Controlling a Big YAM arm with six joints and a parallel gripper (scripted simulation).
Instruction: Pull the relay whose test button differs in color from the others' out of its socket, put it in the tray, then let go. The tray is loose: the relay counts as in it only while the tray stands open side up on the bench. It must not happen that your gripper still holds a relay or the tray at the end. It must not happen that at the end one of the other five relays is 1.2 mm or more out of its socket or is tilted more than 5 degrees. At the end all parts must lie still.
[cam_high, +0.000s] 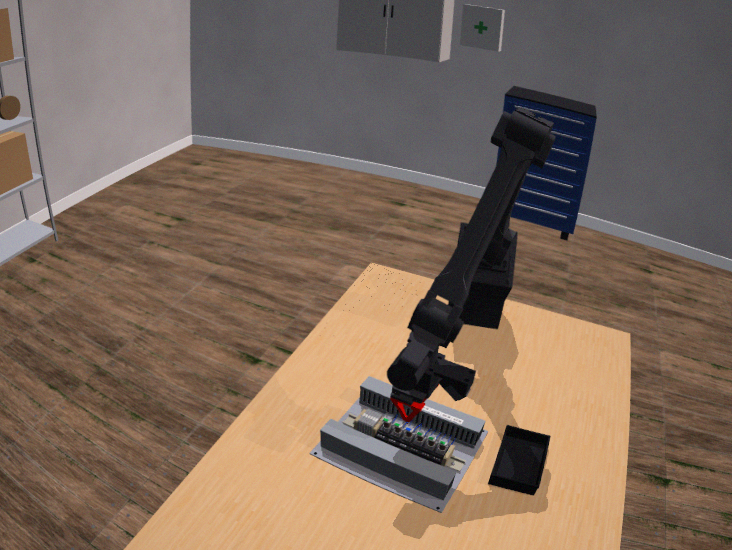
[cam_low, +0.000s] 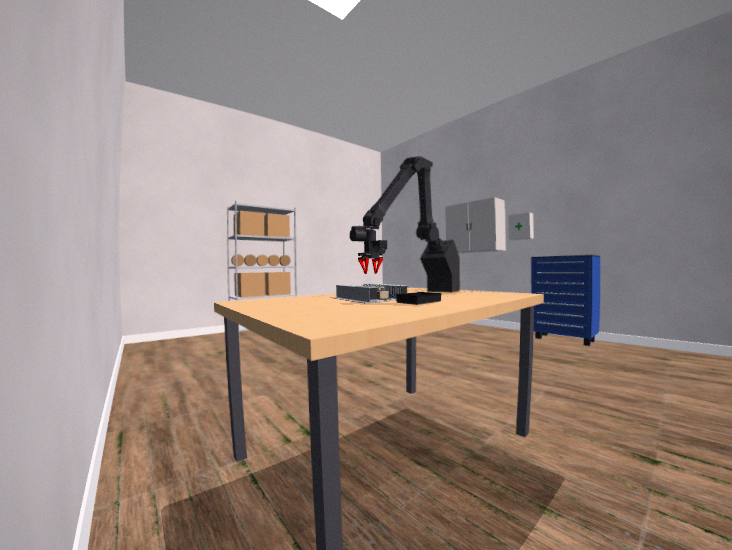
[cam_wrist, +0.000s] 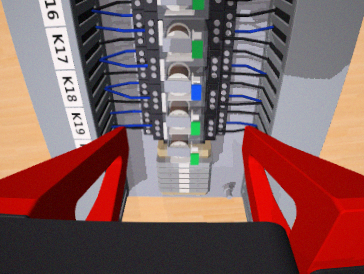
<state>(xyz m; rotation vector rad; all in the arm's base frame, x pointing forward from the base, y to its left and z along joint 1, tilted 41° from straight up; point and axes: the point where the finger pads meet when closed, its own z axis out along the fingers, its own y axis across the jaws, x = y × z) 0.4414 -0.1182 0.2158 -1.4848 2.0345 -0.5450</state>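
Now: hand 80 mm above the relay. Round my hand: black tray: 10 mm ahead, 260 mm to the left, 110 mm below.
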